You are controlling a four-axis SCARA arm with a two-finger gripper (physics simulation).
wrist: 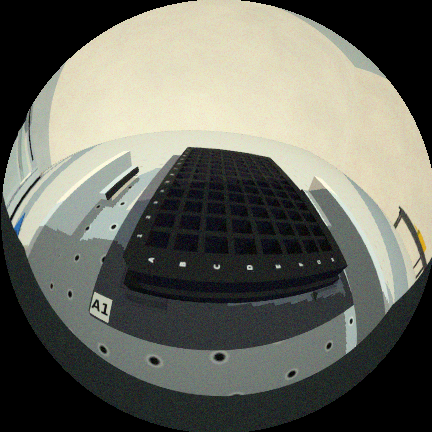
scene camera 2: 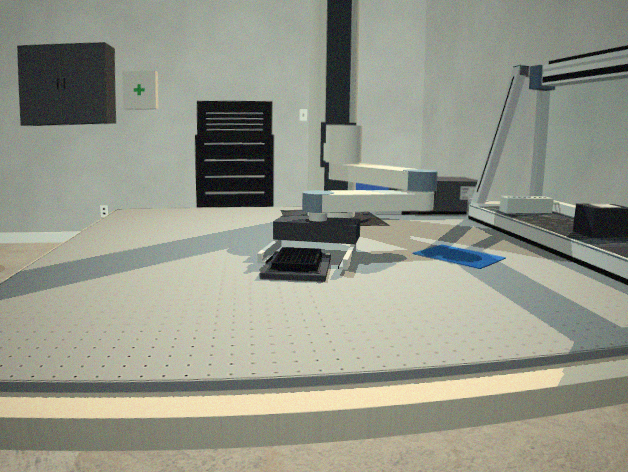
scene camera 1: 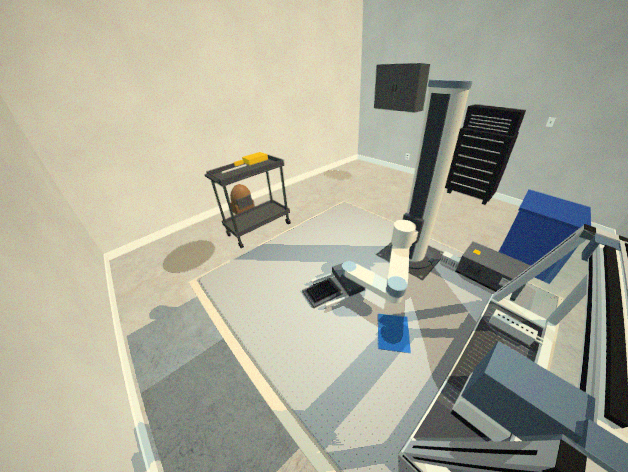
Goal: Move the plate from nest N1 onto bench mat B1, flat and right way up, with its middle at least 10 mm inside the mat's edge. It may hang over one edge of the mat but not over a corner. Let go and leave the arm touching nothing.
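The black gridded plate sits right way up in the dark nest N1, whose A1 label shows in the wrist view. My gripper is open, with one finger on each side of the plate. In the wrist view a gap shows between the left finger and the plate; the right finger is close to the plate and partly hidden by it, so contact there cannot be told. The blue bench mat B1 lies apart from the nest, with a round shadow on it.
The arm's column stands behind the nest. A metal-framed machine stands beyond the mat at the right. A dark box is near the column. A cart stands off the table.
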